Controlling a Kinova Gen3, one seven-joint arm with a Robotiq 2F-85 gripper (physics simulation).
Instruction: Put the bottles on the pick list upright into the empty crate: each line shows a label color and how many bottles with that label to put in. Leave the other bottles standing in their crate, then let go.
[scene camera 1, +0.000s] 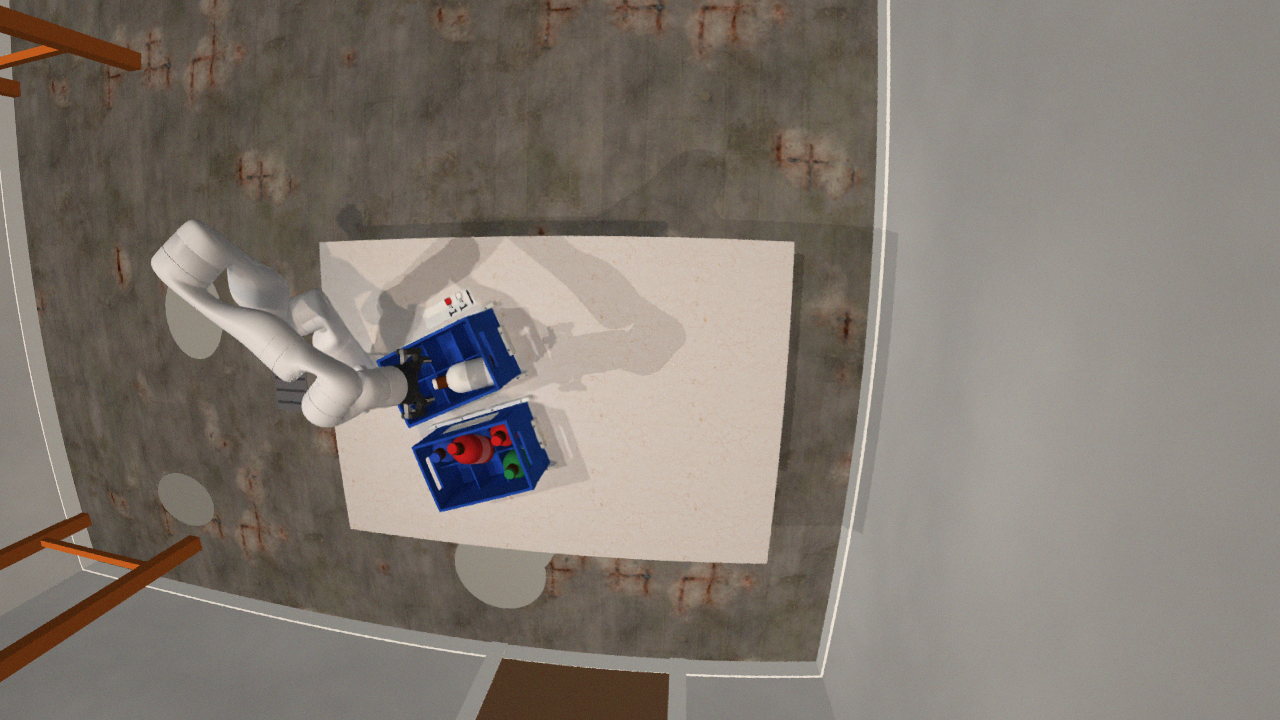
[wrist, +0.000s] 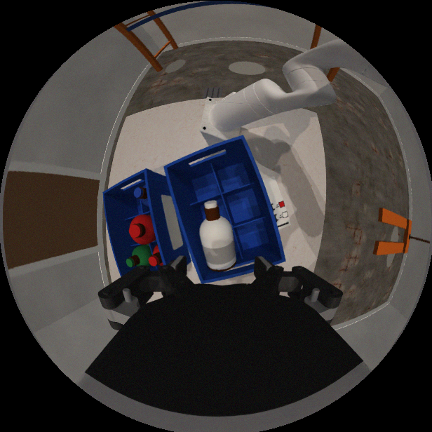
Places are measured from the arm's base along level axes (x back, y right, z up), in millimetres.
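Where they show: gripper, fingertip midpoint: (scene camera 1: 429, 379).
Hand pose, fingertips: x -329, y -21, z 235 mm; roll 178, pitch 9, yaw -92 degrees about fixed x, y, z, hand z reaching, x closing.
Things, the pixels of their top centre, and the offset from my fingertips. "spot": a spot on its surface instead. Level surfaces: height alone.
- pick list, middle of its top: (scene camera 1: 448, 308) dx +76, dy -126, dz -313 mm
- white bottle with a brown neck, middle of its top: (scene camera 1: 457, 380) dx +2, dy +37, dz -142 mm
- upper blue crate, surface spot: (scene camera 1: 507, 353) spot: dx -83, dy +6, dz -282 mm
- large red bottle, middle of its top: (scene camera 1: 455, 460) dx +17, dy +213, dz -79 mm
- pale table, its level: dz -315 mm
The pick list (scene camera 1: 456, 303) (wrist: 281, 210) shows a red and a white square; its counts are too small to read. A white bottle with a brown neck (scene camera 1: 467, 376) (wrist: 218, 242) lies tipped over the dividers in the upper blue crate (scene camera 1: 507, 353) (wrist: 265, 200), its cap toward the handle wall near the robot's base. The other blue crate (scene camera 1: 465, 504) (wrist: 111, 220) holds a large red bottle (scene camera 1: 471, 448) (wrist: 143, 229), a small red one (scene camera 1: 500, 435) (wrist: 155, 258), a green one (scene camera 1: 512, 465) (wrist: 142, 255) and a blue-capped one (scene camera 1: 437, 454) (wrist: 139, 192). My gripper (scene camera 1: 427, 382) (wrist: 220, 265) is open and empty above the upper crate.
The two crates stand close side by side on a pale table (scene camera 1: 662, 447) (wrist: 142, 135). My arm (scene camera 1: 277, 344) (wrist: 265, 102) reaches over from the table's left edge in the scene view. Orange frames (scene camera 1: 98, 608) (wrist: 392, 247) stand beyond the table.
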